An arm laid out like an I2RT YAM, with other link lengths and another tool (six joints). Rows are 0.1 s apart.
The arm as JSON. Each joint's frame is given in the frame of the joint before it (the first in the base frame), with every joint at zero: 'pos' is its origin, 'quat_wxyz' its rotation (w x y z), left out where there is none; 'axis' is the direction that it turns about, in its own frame. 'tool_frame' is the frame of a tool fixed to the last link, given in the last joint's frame.
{
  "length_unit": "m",
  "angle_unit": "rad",
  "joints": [
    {
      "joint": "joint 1",
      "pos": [
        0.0,
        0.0,
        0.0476
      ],
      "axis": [
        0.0,
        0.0,
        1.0
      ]
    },
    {
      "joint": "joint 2",
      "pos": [
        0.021,
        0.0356,
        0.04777
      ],
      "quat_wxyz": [
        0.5,
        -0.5,
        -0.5,
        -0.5
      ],
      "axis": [
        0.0,
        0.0,
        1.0
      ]
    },
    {
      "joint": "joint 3",
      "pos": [
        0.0,
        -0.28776,
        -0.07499
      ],
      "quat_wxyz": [
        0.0,
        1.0,
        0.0,
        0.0
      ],
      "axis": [
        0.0,
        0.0,
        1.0
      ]
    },
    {
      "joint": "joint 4",
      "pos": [
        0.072,
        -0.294,
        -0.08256
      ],
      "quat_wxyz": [
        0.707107,
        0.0,
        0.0,
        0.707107
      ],
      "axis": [
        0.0,
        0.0,
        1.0
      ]
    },
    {
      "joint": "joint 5",
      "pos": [
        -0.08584,
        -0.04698,
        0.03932
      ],
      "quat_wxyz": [
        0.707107,
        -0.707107,
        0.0,
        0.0
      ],
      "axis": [
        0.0,
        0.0,
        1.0
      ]
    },
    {
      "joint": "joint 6",
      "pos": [
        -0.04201,
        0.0,
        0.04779
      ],
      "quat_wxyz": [
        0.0,
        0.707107,
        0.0,
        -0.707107
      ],
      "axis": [
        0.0,
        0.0,
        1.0
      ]
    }
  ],
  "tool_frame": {
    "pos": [
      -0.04,
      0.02,
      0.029
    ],
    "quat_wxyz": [
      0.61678,
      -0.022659,
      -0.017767,
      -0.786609
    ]
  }
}
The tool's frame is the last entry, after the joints.
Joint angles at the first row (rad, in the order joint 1, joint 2, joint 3, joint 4, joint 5, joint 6):
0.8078 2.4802 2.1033 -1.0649 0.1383 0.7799
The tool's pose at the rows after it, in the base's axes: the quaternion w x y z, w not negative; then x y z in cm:
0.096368 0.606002 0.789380 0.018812 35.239 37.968 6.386
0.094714 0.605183 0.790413 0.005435 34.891 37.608 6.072
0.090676 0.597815 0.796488 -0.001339 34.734 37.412 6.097
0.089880 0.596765 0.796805 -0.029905 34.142 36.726 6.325
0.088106 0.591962 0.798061 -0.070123 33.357 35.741 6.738
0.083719 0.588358 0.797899 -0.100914 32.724 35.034 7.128
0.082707 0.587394 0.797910 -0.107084 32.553 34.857 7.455
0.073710 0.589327 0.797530 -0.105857 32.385 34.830 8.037
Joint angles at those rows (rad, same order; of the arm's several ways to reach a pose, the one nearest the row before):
0.8078 2.4802 2.0842 -1.0859 0.1383 0.7769
0.8078 2.4802 2.0709 -1.0996 0.1379 0.7769
0.8078 2.4802 2.0697 -1.1122 0.1307 0.7593
0.8074 2.4802 2.0697 -1.1694 0.1360 0.7620
0.8063 2.4802 2.0697 -1.2499 0.1425 0.7593
0.8055 2.4802 2.0697 -1.3125 0.1417 0.7590
0.8055 2.4756 2.0697 -1.3296 0.1413 0.7586
0.8047 2.4645 2.0697 -1.3403 0.1230 0.7601

